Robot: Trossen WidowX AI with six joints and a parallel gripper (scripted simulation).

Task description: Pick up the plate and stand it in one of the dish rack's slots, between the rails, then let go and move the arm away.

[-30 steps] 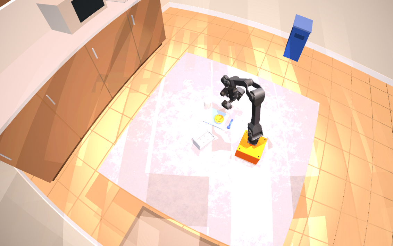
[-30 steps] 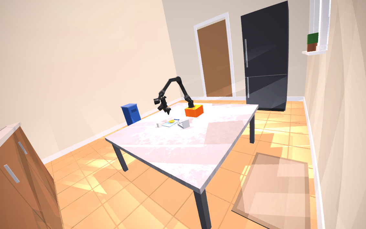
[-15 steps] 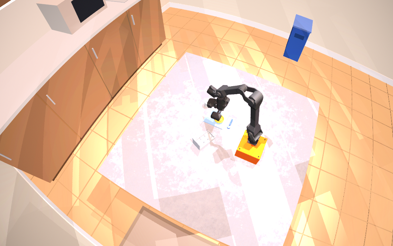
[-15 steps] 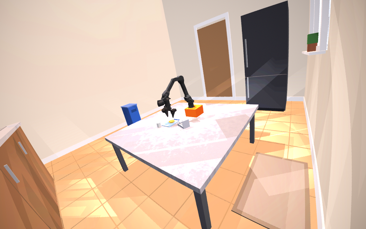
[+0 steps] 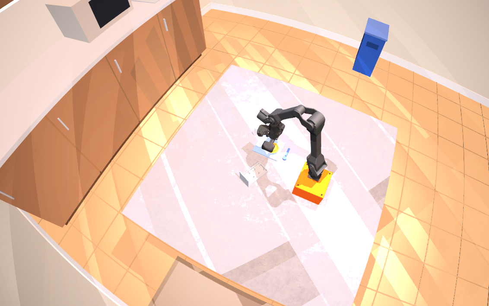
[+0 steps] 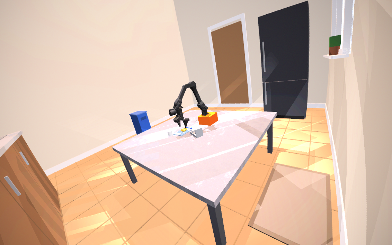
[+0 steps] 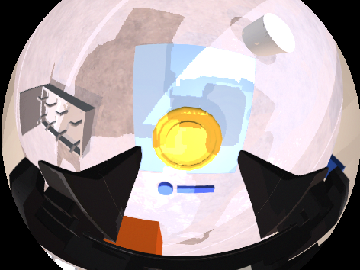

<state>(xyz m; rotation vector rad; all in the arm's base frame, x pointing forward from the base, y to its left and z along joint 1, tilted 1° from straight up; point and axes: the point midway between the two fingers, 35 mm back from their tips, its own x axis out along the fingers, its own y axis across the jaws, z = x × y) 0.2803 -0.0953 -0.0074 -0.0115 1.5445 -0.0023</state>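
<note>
The yellow plate lies 30 mm below my gripper tip. Also, from my gripper tip: light blue mat (50 mm below, 20 mm ahead); then white cup (120 mm ahead, 80 mm to the right, 20 mm below); then blue spoon (90 mm behind, 40 mm below).
</note>
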